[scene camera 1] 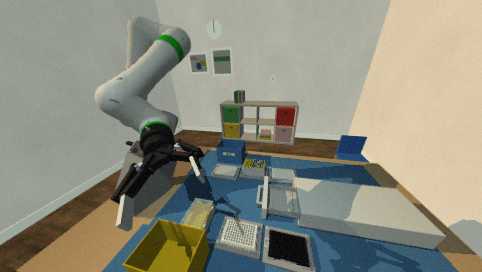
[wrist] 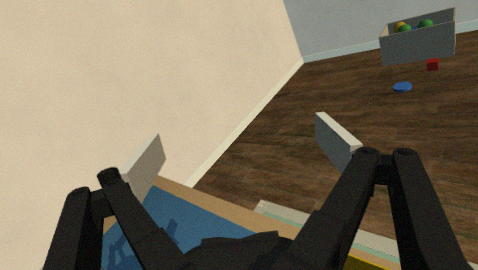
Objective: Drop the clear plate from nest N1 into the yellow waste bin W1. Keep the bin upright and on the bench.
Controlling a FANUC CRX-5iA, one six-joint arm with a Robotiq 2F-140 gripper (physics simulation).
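Frame: origin at the arm's base, x left, y back, z up, level; metres.
Seen in the pictures: gripper, fingertip midpoint: [scene camera 1: 165, 201] [wrist: 237, 136].
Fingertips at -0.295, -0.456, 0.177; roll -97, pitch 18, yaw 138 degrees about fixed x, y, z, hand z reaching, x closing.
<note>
A point is followed by its place in that frame, as x, y, z.
A pale, see-through-looking gridded plate [scene camera 1: 241, 234] @[-0.124, -0.536, -0.162] sits in a light nest in the front row, left of a black plate [scene camera 1: 288, 249] @[-0.121, -0.704, -0.155]; the nest labels are not legible. The yellow bin [scene camera 1: 198, 252] @[-0.253, -0.449, -0.086] stands upright and open-topped on the bench at the front left, its bottom edge cut off by the frame. Part of a yellow edge [wrist: 364, 264] @[-0.337, -0.398, -0.070] shows at the lower right of the wrist view. My gripper [scene camera 1: 160, 201] @[-0.295, -0.456, 0.177] [wrist: 237, 136] @[-0.295, -0.456, 0.177] is wide open and empty, raised over the left side of the bench, behind the bin and left of the plates. The plate is not visible in the wrist view.
A yellow-topped tip rack [scene camera 1: 199, 215] @[-0.139, -0.368, -0.112] lies just behind the bin. A large grey instrument [scene camera 1: 360, 205] @[0.096, -0.959, -0.097] with a pulled-out drawer [scene camera 1: 265, 197] @[0.027, -0.595, -0.111] occupies the right. A blue bin [scene camera 1: 231, 151] @[0.300, -0.314, -0.084] and several nests stand at the back. A toy box [wrist: 419, 47] stands on the floor.
</note>
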